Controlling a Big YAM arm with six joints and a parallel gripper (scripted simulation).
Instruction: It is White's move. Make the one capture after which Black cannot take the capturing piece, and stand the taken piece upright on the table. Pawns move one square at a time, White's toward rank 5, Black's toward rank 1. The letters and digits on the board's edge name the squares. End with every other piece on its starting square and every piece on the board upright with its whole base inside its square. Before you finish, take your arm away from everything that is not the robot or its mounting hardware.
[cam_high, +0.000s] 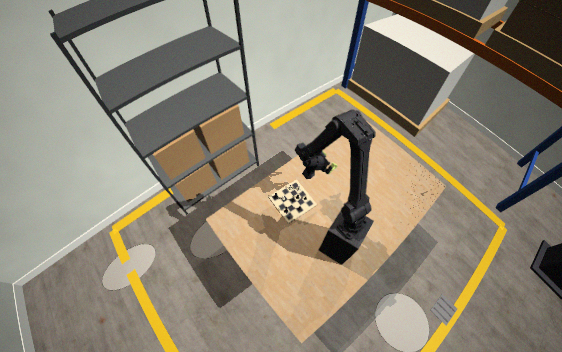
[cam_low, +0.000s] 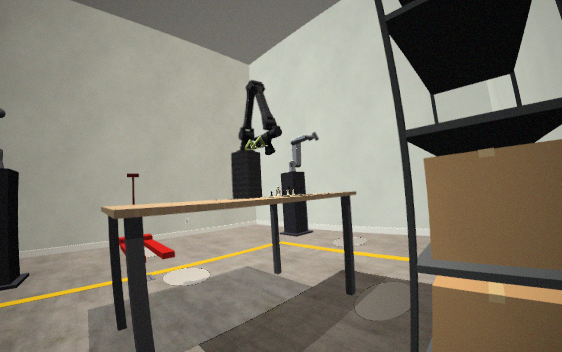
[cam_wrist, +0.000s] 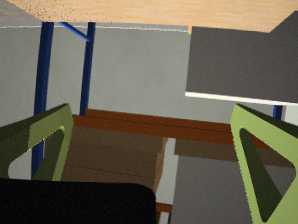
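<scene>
Now: hand 12 cm short of the dark chess piece, 28 cm to the right of it and 27 cm above it. From my hand the other things lie so: black piece 1 cm ahead, 29 cm to the left, 26 cm below; then chessboard 5 cm ahead, 22 cm to the left, 30 cm below; then white pawn 9 cm ahead, 25 cm to the left, 28 cm below.
</scene>
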